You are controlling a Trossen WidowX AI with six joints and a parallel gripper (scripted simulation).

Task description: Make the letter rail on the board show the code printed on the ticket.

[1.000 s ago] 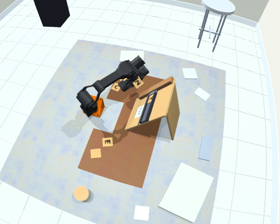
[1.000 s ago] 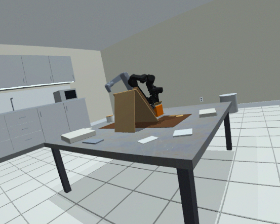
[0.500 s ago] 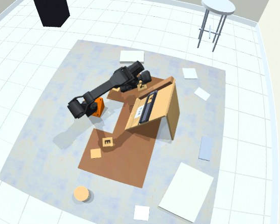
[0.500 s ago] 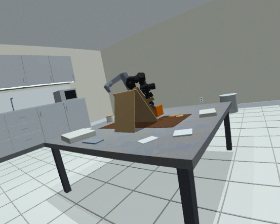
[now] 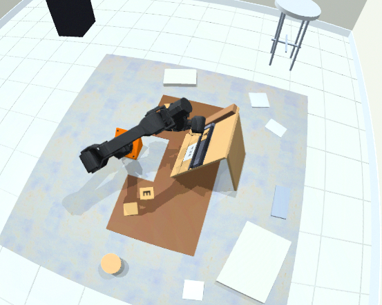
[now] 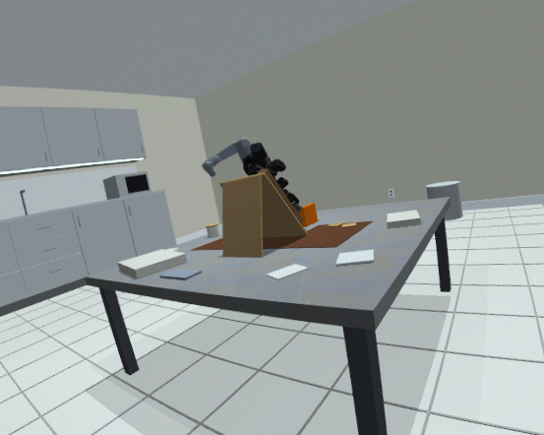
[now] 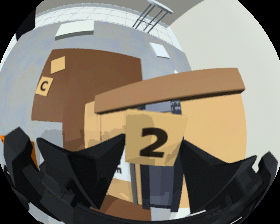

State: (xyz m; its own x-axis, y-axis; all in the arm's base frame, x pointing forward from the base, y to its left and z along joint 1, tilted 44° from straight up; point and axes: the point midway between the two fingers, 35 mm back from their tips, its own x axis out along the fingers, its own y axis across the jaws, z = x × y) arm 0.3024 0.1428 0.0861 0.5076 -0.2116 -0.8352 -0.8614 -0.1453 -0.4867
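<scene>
Right now the white ticket is 1 cm behind my gripper tip, 5 cm to the right of it and 12 cm below it. The rest, counted from my gripper tip: grey card 43 cm ahead, 16 cm to the right, 20 cm below; then white box 34 cm ahead, 44 cm to the right, 19 cm below; then brown mat 11 cm behind, 7 cm to the right, 21 cm below.
</scene>
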